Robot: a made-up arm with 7 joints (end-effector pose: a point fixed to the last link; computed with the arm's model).
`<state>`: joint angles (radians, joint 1 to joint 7).
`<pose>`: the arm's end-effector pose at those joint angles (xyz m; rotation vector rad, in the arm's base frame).
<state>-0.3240 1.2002 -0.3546 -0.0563 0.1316 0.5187 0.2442</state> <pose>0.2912 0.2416 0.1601 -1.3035 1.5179 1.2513</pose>
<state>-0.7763 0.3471 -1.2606 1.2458 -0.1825 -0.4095 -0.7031</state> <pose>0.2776 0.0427 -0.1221 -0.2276 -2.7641 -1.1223</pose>
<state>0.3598 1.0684 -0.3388 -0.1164 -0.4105 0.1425 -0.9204</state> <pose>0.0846 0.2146 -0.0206 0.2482 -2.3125 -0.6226</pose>
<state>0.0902 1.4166 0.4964 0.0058 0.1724 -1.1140 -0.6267</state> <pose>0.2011 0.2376 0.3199 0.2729 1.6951 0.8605</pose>
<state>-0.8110 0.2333 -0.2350 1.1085 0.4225 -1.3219 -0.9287</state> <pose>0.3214 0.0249 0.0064 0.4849 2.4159 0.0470</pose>
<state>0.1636 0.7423 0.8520 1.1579 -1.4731 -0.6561 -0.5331</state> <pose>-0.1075 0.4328 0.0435 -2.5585 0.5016 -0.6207</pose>
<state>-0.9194 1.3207 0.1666 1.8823 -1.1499 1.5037 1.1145</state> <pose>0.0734 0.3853 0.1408 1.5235 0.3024 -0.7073</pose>
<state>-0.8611 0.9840 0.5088 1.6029 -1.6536 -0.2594 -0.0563</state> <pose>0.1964 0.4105 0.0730 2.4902 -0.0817 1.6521</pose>
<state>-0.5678 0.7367 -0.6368 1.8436 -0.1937 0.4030 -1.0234</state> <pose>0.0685 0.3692 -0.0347 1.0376 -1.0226 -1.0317</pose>
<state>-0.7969 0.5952 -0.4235 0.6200 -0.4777 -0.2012 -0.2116</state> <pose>0.3914 0.1306 0.0712 -1.3701 2.5689 -0.0665</pose>
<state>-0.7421 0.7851 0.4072 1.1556 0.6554 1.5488 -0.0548</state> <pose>0.1627 0.3937 0.0804 1.6985 -0.1263 -1.4949</pose>
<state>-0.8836 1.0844 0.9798 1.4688 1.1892 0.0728 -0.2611</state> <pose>0.1708 0.4705 0.1639 2.3229 -1.4671 -1.4260</pose>
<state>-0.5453 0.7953 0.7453 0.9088 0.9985 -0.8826 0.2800</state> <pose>0.2127 0.3764 0.1563 -1.3468 1.2827 0.6889</pose>
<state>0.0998 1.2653 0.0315 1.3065 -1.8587 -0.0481 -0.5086</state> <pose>0.0051 0.4887 0.1348 2.8452 -1.0951 0.4217</pose>
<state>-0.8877 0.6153 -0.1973 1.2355 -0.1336 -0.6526 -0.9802</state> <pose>0.3593 0.2158 0.0523 -0.6775 2.8577 0.3661</pose>
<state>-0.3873 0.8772 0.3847 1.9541 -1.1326 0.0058 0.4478</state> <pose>-0.0493 0.3624 -0.0251 2.4939 0.5832 -0.3080</pose>
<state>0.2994 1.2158 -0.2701 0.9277 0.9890 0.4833 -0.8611</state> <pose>0.0179 0.4665 0.0981 0.0524 -0.5201 -2.3576</pose>
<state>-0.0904 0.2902 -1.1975 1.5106 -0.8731 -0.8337 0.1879</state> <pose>-0.0155 0.1495 -0.1782 1.6753 -2.1657 -0.8992</pose>
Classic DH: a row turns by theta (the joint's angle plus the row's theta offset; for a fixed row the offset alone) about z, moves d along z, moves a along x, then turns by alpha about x. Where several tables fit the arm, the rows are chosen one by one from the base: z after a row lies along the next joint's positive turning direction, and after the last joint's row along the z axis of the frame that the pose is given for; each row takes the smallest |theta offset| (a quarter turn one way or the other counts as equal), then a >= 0, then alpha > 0; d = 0 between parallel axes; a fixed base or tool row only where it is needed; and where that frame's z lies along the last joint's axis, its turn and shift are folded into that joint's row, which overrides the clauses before.
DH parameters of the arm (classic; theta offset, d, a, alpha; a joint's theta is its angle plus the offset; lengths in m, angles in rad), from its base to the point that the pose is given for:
base (fixed): -0.071 0.2762 -0.0116 -1.3004
joint 1: -1.3111 0.0071 -0.017 -1.5708
joint 2: 1.2915 -0.0149 -0.0239 1.5708
joint 3: 1.5708 -0.2384 0.0427 -1.5708
joint 4: 1.5708 0.0225 0.0105 1.5708
joint 5: 0 0.1745 0.0214 -1.5708
joint 6: -1.5708 0.0109 0.0442 1.5708
joint 7: 1.1932 0.0851 0.0259 2.8686
tool (fixed): 2.9005 0.0818 0 0

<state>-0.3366 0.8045 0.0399 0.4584 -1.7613 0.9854 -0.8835</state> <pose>0.2589 0.2084 0.0324 0.4613 -1.5791 1.0522</pose>
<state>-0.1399 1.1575 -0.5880 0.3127 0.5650 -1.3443 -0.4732</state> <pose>0.1504 0.1962 0.0440 0.9779 2.3957 0.4771</pose>
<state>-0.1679 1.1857 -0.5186 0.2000 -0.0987 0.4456 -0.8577</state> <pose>0.2094 0.2836 0.0211 0.5178 -2.1236 -1.4606</pose>
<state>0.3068 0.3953 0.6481 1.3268 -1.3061 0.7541 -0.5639</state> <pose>-0.2053 0.2205 -0.1276 1.7026 0.0052 0.8145</pose>
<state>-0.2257 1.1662 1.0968 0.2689 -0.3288 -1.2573 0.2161</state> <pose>0.0443 0.3584 0.3937 -0.7955 0.4407 -0.4797</pose>
